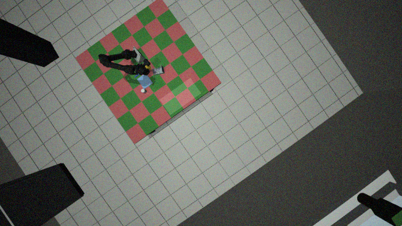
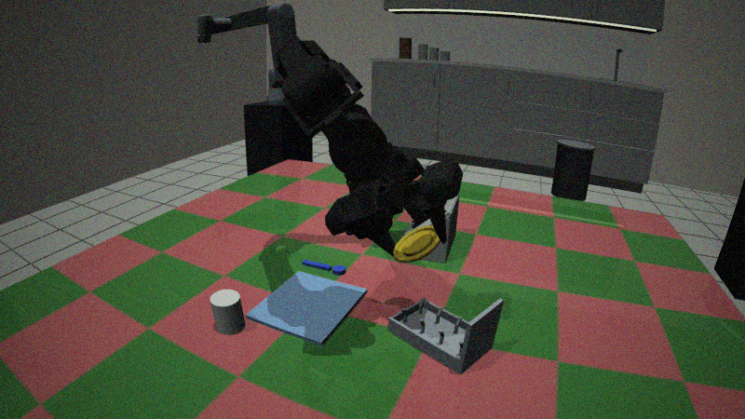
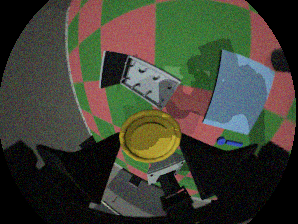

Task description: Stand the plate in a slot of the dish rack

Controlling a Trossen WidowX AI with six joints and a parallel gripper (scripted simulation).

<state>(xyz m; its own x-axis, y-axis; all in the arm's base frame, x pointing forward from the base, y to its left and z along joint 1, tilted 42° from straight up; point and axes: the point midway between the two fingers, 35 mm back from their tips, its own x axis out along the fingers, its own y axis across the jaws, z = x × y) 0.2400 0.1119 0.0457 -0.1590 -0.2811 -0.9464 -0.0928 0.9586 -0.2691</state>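
My gripper tip is now 8 cm above the grey dish rack, 6 cm to the right of it and 5 cm short of it. The rest, counted from my gripper tip: light blue mat 15 cm to the right, 10 cm below, 6 cm ahead; blue spoon 18 cm to the right, 10 cm below, 5 cm behind; yellow plate 1 cm above.
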